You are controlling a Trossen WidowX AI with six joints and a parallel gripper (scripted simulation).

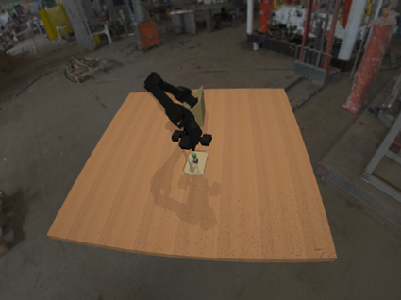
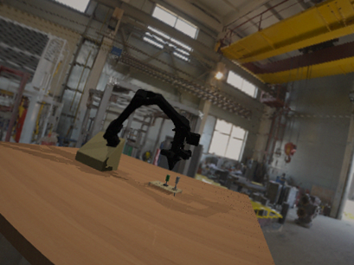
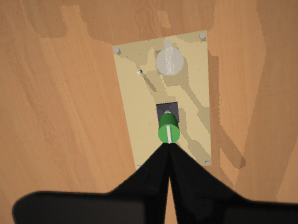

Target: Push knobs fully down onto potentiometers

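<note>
The grey knob lies 50 mm ahead of my gripper tip, 20 mm to the right of it and 30 mm below it.
</note>
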